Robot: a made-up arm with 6 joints.
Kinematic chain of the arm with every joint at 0, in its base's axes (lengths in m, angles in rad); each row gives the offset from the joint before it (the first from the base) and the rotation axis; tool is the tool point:
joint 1: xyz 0 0 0.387 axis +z
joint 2: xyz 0 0 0 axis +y
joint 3: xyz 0 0 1.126 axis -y
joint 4: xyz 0 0 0 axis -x
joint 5: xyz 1.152 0 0 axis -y
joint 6: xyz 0 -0.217 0 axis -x
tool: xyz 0 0 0
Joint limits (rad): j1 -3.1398..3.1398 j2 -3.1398..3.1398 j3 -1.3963..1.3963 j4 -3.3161..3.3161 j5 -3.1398..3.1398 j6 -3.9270..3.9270
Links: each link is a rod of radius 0.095 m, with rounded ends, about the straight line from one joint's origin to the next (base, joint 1, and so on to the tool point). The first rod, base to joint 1, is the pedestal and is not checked.
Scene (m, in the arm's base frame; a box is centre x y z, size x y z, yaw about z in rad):
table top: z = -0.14
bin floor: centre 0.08 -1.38 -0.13 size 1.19 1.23 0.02 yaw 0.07
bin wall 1: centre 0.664 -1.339 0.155 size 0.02 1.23 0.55 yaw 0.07
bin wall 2: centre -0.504 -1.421 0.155 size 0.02 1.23 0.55 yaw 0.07
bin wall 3: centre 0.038 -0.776 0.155 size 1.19 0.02 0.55 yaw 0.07
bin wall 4: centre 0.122 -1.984 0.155 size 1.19 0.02 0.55 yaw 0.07
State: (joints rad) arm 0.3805 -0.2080 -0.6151 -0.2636 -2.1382 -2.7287
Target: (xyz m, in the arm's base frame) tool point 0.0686 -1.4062 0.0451
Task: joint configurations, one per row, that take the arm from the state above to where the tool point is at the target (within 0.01 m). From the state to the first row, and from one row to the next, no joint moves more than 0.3 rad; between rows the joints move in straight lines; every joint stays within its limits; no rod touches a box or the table.
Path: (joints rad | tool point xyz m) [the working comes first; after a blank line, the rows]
Joints at the target: -1.3690 0.9066 -0.1833 -0.1467 -2.1382 -2.7287
Straight joint move there: touches bin wall 1.

1: 0.0889 -0.0986 -0.5449 -0.2443 -2.1382 -2.7287 | 0.9208 -0.1293 0.9629
2: -0.2027 0.0109 -0.4747 -0.2250 -2.1382 -2.7287 | 0.9453 -0.4102 0.9324
3: -0.4943 0.1203 -0.4046 -0.2057 -2.1382 -2.7287 | 0.8762 -0.7135 0.8892
4: -0.7858 0.2297 -0.3344 -0.1864 -2.1382 -2.7287 | 0.7033 -1.0055 0.8335
5: -1.0774 0.3392 -0.2642 -0.1671 -2.1382 -2.7287 | 0.4286 -1.2487 0.7654
6: -1.3690 0.4486 -0.1940 -0.1478 -2.1382 -2.7287 | 0.0686 -1.4062 0.6856
7: -1.3690 0.6776 -0.1887 -0.1472 -2.1382 -2.7287 | 0.0759 -1.4418 0.3659
8: -1.3690 0.9066 -0.1833 -0.1467 -2.1382 -2.7287 | 0.0686 -1.4062 0.0451

